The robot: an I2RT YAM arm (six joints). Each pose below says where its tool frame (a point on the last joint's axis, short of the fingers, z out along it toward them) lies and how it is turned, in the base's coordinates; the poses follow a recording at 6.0 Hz.
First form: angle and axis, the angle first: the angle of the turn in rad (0 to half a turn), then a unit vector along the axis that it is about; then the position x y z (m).
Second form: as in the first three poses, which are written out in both.
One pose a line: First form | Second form
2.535, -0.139, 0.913, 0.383, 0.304, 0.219, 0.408 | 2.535, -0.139, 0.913, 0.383, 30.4, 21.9, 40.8
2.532, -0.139, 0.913, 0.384, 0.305, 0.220, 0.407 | 2.532, -0.139, 0.913, 0.384, 30.5, 22.0, 40.7
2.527, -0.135, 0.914, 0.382, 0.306, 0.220, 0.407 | 2.527, -0.135, 0.914, 0.382, 30.6, 22.0, 40.7
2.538, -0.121, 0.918, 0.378, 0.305, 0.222, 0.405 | 2.538, -0.121, 0.918, 0.378, 30.5, 22.2, 40.5
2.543, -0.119, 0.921, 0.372, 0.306, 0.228, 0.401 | 2.543, -0.119, 0.921, 0.372, 30.6, 22.8, 40.1
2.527, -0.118, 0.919, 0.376, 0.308, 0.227, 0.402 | 2.527, -0.118, 0.919, 0.376, 30.8, 22.7, 40.2
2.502, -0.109, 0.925, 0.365, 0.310, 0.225, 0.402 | 2.502, -0.109, 0.925, 0.365, 31.0, 22.5, 40.2
